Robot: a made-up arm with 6 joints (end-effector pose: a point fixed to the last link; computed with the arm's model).
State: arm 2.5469 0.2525 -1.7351 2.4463 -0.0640 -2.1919
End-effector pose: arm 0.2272 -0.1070 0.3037 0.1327 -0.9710 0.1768 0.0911
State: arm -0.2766 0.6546 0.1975 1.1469 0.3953 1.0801
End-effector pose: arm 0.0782 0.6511 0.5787 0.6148 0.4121 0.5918 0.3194
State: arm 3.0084 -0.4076 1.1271 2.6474 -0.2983 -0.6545
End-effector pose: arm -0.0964 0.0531 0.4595 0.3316 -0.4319 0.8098 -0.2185
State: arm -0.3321 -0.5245 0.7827 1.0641 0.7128 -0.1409
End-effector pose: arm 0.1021 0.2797 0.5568 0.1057 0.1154 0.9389 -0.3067
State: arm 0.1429 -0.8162 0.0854 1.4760 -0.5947 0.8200
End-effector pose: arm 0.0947 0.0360 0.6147 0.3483 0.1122 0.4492 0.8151
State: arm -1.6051 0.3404 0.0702 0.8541 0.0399 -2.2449
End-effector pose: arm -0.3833 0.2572 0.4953 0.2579 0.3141 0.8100 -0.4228
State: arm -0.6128 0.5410 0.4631 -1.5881 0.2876 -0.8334
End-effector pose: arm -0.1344 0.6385 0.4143 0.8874 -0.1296 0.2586 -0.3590
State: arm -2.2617 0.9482 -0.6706 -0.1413 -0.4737 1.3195
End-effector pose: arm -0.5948 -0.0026 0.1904 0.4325 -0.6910 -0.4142 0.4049
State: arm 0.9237 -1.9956 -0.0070 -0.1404 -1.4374 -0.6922
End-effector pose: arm -0.0108 -0.5726 0.4638 0.4022 -0.5411 0.4260 0.6033
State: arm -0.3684 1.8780 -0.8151 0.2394 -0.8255 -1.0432
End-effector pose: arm 0.6559 1.0127 0.4754 0.6636 0.4768 0.2025 -0.5397
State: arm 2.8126 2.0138 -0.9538 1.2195 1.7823 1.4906
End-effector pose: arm -0.4356 -0.5111 0.0291 0.2801 0.0488 0.4609 0.8407
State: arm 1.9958 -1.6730 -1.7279 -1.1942 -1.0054 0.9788
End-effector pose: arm -0.2565 -0.0304 0.2852 0.3386 -0.7392 0.4479 -0.3719
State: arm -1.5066 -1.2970 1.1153 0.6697 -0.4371 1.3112
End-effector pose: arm 0.1219 0.2332 0.6472 0.4853 0.7347 -0.2432 -0.4069
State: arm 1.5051 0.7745 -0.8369 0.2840 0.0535 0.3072
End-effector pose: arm 0.7166 0.0544 0.1804 0.4466 0.2627 0.3704 -0.7709
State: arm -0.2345 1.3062 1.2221 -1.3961 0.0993 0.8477
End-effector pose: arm 0.3561 0.7886 0.5859 0.3716 -0.2896 0.8622 0.1859
